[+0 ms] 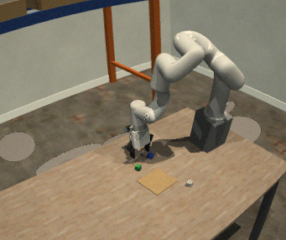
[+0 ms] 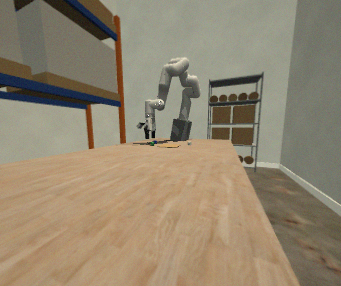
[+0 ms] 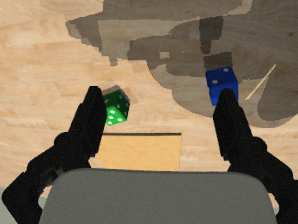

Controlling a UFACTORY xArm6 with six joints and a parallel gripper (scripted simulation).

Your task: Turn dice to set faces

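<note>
My gripper is now 60 mm short of the green die, 40 mm to the right of it and 40 mm above it. Also, from my hand: blue die: 50 mm behind, 40 mm below, 20 mm to the left; tan mat: 170 mm to the left, 60 mm ahead, 50 mm below; white die: 310 mm to the left, 40 mm below, 20 mm behind.
</note>
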